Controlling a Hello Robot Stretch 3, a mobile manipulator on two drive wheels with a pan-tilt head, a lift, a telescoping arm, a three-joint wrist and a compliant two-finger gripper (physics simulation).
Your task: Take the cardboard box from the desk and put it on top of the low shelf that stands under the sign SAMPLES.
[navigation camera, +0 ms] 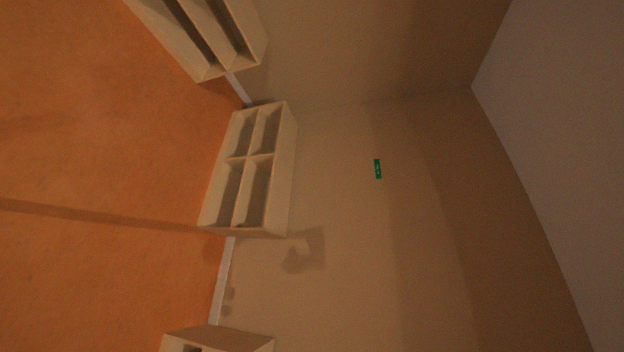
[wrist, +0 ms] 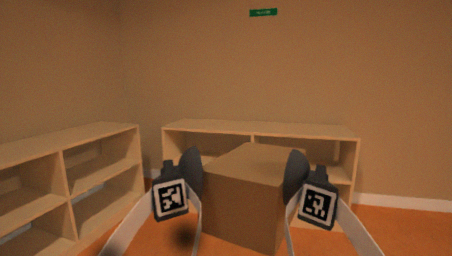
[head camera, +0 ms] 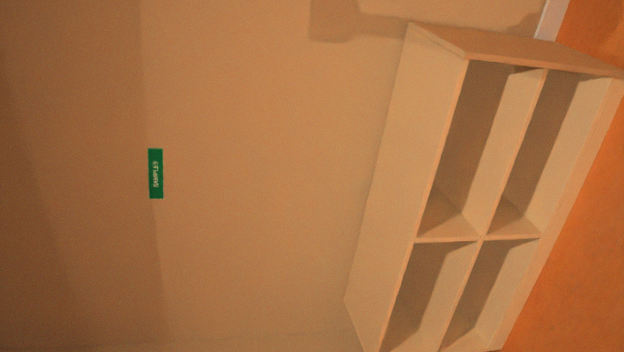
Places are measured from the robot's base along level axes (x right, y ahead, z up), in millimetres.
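Pixels of known places: gripper, between the fingertips: (wrist: pixel 242 167).
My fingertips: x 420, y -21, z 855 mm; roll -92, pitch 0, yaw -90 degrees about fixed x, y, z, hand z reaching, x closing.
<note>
Behind a point stands the place of what it marks.
The brown cardboard box (wrist: pixel 242 205) {y -21, x 385, z 842 mm} is between the two dark fingertips of my gripper (wrist: pixel 242 167) {y -21, x 420, z 855 mm} in the wrist view, gripped at its left and right sides, clear of the furniture. The green sign (head camera: pixel 155 173) {y 1630, x -568, z 1401 mm} (navigation camera: pixel 377 169) {y 1629, x -563, z 1398 mm} (wrist: pixel 263 12) reads SAMPLES in the head view; its text is too small to read in the other views. The low shelf (head camera: pixel 410 150) {y 1339, x -377, z 610 mm} (navigation camera: pixel 285 165) {y 1421, x -603, z 610 mm} (wrist: pixel 215 125) stands under it against the wall, with four open compartments. In the wrist view the box overlaps the shelf's front, and its distance from it cannot be told. The desk does not show.
A second low shelf (navigation camera: pixel 253 32) (wrist: pixel 82 135) stands along the adjoining wall, left of the corner in the wrist view. Part of a third shelf (navigation camera: pixel 222 337) {y 1160, x 647, z 321 mm} shows at the bottom of the navigation view. Shadows lie on the wall beside the SAMPLES shelf.
</note>
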